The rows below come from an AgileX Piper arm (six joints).
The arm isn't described. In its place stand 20 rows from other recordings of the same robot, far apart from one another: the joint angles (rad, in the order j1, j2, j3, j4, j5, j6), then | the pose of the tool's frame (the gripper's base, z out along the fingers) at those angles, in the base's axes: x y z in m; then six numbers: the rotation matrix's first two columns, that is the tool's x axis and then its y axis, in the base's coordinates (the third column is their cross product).
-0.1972 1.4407 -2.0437 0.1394 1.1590 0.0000 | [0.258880 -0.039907 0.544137 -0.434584 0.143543 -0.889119 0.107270 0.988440 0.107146]
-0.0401 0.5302 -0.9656 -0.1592 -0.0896 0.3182 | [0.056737 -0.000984 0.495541 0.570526 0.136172 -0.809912 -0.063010 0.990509 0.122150]
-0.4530 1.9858 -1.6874 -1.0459 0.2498 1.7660 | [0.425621 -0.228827 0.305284 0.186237 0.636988 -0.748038 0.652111 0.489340 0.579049]
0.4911 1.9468 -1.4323 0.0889 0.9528 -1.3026 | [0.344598 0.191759 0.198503 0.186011 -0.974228 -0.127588 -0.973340 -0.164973 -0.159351]
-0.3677 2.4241 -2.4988 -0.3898 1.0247 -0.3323 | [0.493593 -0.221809 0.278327 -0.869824 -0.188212 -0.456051 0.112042 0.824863 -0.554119]
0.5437 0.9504 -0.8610 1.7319 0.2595 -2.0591 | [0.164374 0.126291 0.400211 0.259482 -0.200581 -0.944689 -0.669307 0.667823 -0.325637]
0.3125 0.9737 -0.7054 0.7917 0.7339 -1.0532 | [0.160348 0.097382 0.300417 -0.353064 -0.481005 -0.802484 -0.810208 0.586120 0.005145]
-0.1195 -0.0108 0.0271 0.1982 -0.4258 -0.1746 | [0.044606 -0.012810 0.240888 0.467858 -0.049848 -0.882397 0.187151 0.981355 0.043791]
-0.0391 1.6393 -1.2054 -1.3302 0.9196 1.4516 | [0.344160 -0.083810 0.302607 -0.415617 0.182975 -0.890945 0.775595 0.582965 -0.242083]
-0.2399 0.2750 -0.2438 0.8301 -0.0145 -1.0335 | [0.076137 -0.019626 0.278818 0.012440 -0.211040 -0.977398 0.255752 0.945632 -0.200926]
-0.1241 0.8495 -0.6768 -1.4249 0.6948 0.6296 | [0.154760 -0.077394 0.346654 -0.634076 -0.453696 -0.626185 0.380467 0.521940 -0.763429]
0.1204 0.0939 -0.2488 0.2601 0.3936 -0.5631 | [0.048863 0.014953 0.256790 -0.062434 -0.324865 -0.943698 -0.249062 0.920699 -0.300470]
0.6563 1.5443 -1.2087 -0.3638 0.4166 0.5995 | [0.286696 0.204273 0.312172 -0.590923 -0.128651 -0.796404 -0.370806 0.920053 0.126509]
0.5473 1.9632 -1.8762 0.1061 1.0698 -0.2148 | [0.369747 0.235221 0.311846 -0.647254 -0.584447 -0.489371 -0.670856 0.741586 0.001628]
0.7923 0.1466 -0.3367 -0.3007 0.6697 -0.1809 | [0.043378 0.020155 0.259884 0.003936 -0.566020 -0.824382 -0.632701 0.636990 -0.440378]
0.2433 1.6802 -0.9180 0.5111 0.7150 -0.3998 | [0.283987 0.100558 0.176404 -0.941173 -0.232869 -0.244880 -0.303755 0.900531 0.311091]
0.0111 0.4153 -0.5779 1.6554 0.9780 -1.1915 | [0.041564 0.075670 0.374312 -0.076215 0.283790 -0.955853 -0.853910 0.476381 0.209523]
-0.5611 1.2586 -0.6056 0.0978 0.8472 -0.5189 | [0.162670 -0.094370 0.198152 -0.979574 0.099014 -0.175019 0.101454 0.994827 -0.005031]
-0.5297 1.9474 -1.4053 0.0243 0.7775 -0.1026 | [0.350192 -0.203245 0.195164 -0.853633 0.401125 -0.332280 0.429166 0.903142 -0.012270]
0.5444 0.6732 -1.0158 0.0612 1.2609 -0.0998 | [0.068549 0.047698 0.386665 -0.584881 -0.448661 -0.675735 -0.599996 0.799916 -0.011786]
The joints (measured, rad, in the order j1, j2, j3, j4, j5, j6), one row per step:
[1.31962 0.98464 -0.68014 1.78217 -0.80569 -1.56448]
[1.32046 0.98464 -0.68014 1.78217 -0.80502 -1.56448]
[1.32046 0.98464 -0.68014 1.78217 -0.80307 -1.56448]
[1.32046 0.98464 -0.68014 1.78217 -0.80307 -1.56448]
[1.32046 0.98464 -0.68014 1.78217 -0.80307 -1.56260]
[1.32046 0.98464 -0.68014 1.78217 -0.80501 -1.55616]
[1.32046 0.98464 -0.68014 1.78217 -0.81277 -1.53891]
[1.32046 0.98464 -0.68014 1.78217 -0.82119 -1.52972]
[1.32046 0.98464 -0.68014 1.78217 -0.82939 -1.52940]
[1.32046 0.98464 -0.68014 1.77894 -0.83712 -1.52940]
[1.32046 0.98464 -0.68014 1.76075 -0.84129 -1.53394]
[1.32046 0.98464 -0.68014 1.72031 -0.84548 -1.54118]
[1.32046 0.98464 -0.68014 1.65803 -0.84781 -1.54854]
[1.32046 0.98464 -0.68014 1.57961 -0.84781 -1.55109]
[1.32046 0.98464 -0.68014 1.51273 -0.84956 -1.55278]
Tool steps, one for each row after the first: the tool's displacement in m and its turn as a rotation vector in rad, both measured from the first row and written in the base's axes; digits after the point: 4 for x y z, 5 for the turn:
[-0.0002 0.0001 0.0000 0.00017 0.00010 0.00148]
[-0.0002 0.0003 0.0000 0.00067 0.00040 0.00334]
[-0.0002 0.0003 0.0000 0.00067 0.00040 0.00334]
[-0.0002 0.0003 0.0000 0.00225 0.00124 0.00278]
[-0.0002 0.0001 0.0000 0.00719 0.00384 -0.00098]
[0.0002 -0.0005 0.0000 0.01979 0.01031 -0.01351]
[0.0005 -0.0012 0.0000 0.02547 0.01300 -0.02428]
[0.0009 -0.0018 0.0000 0.02371 0.01176 -0.03220]
[0.0012 -0.0024 0.0003 0.02107 0.00740 -0.03885]
[0.0017 -0.0026 0.0015 0.01213 -0.01253 -0.03744]
[0.0025 -0.0025 0.0041 -0.00401 -0.05479 -0.03046]
[0.0033 -0.0019 0.0083 -0.02461 -0.11759 -0.01713]
[0.0038 -0.0008 0.0135 -0.04417 -0.19327 0.00054]
[0.0040 0.0000 0.0180 -0.06066 -0.25794 0.01373]

